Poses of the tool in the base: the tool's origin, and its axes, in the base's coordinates. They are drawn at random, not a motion.
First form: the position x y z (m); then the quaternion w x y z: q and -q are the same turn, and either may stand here.
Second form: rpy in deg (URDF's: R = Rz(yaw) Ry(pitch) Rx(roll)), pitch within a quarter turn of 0, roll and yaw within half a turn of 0; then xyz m. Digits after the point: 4 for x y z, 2 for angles.
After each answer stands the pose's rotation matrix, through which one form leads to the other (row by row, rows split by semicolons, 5 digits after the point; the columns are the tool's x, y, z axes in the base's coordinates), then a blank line. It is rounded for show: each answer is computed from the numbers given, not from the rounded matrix.
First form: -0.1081 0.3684 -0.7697 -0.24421 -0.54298 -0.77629 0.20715
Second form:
-175.94 37.16 111.42 -0.1081 0.3684 -0.7697
-0.29107 0.94419 0.15420; 0.74184 0.32453 -0.58682; -0.60411 -0.05641 -0.79490

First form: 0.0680 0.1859 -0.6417 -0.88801 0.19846 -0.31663 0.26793
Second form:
-35.92 27.13 -42.52 0.0680 0.1859 -0.6417
0.65591 0.35018 0.66870; -0.60153 0.77765 0.18280; -0.45600 -0.52214 0.72072

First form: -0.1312 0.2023 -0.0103 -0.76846 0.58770 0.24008 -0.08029
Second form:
-78.36 -15.94 24.95 -0.1312 0.2023 -0.0103
0.87183 0.15879 -0.46335; 0.40559 0.29633 0.86469; 0.27461 -0.94179 0.19395

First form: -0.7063 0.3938 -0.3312 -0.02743 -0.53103 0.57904 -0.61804
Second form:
-108.86 -43.48 -126.79 -0.7063 0.3938 -0.3312
-0.43451 -0.64888 0.62463; -0.58107 -0.32792 -0.74487; 0.68816 -0.68660 -0.23455

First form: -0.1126 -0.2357 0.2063 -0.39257 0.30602 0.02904 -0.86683
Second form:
-19.71 30.51 125.84 -0.1126 -0.2357 0.2063
-0.50448 -0.66281 -0.55334; 0.69836 -0.69009 0.18992; -0.50774 -0.29061 0.81102

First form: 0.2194 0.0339 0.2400 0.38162 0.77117 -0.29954 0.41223
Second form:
137.19 -59.82 -17.04 0.2194 0.0339 0.2400
0.48068 -0.77663 0.40718; -0.14736 -0.52928 -0.83555; 0.86442 0.34163 -0.36886

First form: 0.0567 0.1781 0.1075 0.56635 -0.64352 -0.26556 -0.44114
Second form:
-86.45 -60.29 -18.58 0.0567 0.1781 0.1075
0.46975 0.84147 0.26697; -0.15789 -0.21745 0.96322; 0.86857 -0.49462 0.03072

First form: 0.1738 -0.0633 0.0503 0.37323 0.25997 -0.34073 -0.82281
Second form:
50.03 9.99 -126.53 0.1738 -0.0633 0.0503
-0.58623 0.43704 -0.68215; -0.79136 -0.48920 0.36666; -0.17347 0.75477 0.63264

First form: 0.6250 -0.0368 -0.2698 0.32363 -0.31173 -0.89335 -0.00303
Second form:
-166.05 -35.46 137.05 0.6250 -0.0368 -0.2698
-0.59617 0.55893 -0.57634; 0.55501 0.80563 0.20719; 0.58012 -0.19636 -0.79051

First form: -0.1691 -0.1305 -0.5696 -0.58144 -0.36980 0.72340 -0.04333
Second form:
131.07 -60.84 -95.93 -0.1691 -0.1305 -0.5696
-0.05036 -0.58541 -0.80917; -0.48463 0.72274 -0.49272; 0.87327 0.36734 -0.32011

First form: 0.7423 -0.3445 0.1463 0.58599 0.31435 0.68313 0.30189
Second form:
99.52 37.65 98.40 0.7423 -0.3445 0.1463
-0.11560 0.07567 0.99041; 0.78329 0.62009 0.04405; -0.61081 0.78087 -0.13096

